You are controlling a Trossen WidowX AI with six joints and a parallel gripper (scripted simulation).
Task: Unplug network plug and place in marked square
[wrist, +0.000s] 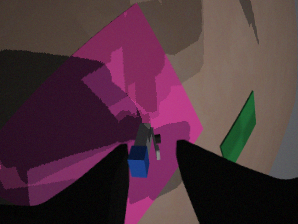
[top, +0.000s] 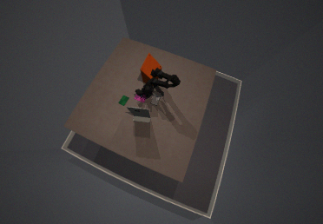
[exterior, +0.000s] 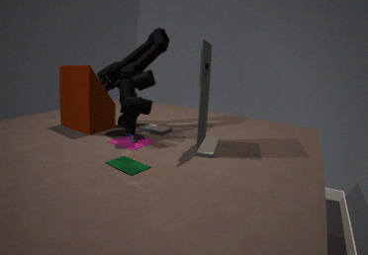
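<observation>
Right now my gripper tip is right at the blue plug. From my gripper tip the other things lie so: green square (100 mm ahead, 160 mm to the right, 20 mm below); grey upright panel (220 mm ahead, 80 mm to the left, 130 mm above); flat grey slab (160 mm to the left, 10 mm below).
</observation>
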